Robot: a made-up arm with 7 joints.
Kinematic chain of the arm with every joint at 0, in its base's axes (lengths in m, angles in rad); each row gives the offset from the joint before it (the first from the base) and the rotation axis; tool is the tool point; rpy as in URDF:
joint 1: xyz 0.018 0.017 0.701 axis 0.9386 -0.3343 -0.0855
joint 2: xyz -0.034 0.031 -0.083 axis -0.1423 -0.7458 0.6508
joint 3: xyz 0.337 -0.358 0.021 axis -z
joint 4: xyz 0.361 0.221 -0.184 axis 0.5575 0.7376 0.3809
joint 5: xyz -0.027 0.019 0 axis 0.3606 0.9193 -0.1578
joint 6: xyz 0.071 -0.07 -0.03 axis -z
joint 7: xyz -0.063 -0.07 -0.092 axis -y
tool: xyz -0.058 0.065 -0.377 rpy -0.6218 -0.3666 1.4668
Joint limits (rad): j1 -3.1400..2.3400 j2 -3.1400..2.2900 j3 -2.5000..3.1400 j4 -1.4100..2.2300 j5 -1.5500..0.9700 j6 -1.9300..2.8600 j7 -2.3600..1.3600
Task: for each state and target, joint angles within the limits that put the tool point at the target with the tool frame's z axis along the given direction. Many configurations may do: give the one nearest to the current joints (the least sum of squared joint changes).
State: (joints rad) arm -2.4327 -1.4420 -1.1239 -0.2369 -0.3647 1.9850 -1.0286
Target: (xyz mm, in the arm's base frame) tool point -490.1 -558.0 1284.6 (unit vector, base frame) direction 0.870 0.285 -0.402
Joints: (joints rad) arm -2.4891 -2.0274 -0.6778 -0.2060 -0.0953 1.9833 -0.5970
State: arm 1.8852 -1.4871 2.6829 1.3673 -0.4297 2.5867 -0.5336
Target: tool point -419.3 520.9 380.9 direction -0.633 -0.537 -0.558
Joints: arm 2.0517 -2.2263 3.1400 1.8332 0.4294 2.7013 0.3283
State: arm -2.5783 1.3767 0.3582 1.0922 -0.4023 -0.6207 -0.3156
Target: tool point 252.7 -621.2 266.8 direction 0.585 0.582 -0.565
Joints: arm -2.5871 1.3698 0.3745 1.2527 -0.4261 -0.9870 -0.2220
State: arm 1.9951 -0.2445 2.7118 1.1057 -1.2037 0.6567 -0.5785
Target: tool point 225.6 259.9 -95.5 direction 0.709 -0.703 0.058
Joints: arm 1.1767 0.4455 3.1400 0.2476 -1.0009 1.3711 0.1753
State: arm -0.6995 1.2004 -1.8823 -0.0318 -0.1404 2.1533 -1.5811
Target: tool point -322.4 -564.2 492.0 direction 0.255 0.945 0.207
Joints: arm -0.6548 0.3135 -2.1320 0.4918 0.7373 2.4204 -1.5255
